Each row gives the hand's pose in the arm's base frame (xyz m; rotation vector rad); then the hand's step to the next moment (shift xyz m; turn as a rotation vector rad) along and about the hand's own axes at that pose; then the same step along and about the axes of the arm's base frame.
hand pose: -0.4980 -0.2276 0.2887 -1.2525 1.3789 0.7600
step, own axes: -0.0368 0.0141 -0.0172 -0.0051 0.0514 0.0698
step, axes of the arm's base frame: -0.0229 -0.0028 0.0363 -0.0297 0.0790 -0.0207
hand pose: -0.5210 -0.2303 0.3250 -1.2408 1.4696 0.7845
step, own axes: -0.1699 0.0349 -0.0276 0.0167 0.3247 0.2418
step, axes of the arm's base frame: -0.0489 0.0342 0.1652 -0.2417 0.3012 -0.1228
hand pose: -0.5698 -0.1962 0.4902 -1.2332 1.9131 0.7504
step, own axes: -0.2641 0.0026 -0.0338 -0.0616 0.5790 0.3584
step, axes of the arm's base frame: 0.0616 0.1067 0.2361 -0.4248 0.5258 -0.1028
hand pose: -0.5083 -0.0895 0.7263 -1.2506 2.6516 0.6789
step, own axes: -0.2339 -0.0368 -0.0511 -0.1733 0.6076 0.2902
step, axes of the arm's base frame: 0.1829 0.1201 0.1038 -0.3694 0.5891 0.0014
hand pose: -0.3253 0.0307 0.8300 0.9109 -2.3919 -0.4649
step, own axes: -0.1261 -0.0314 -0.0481 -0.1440 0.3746 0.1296
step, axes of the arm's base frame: 0.1237 0.0586 -0.0218 -0.1753 0.3826 0.0270
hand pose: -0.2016 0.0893 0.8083 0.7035 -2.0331 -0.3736
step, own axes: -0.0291 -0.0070 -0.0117 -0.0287 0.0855 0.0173
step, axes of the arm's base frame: 0.0242 0.0124 -0.0171 -0.0313 0.0849 0.0155
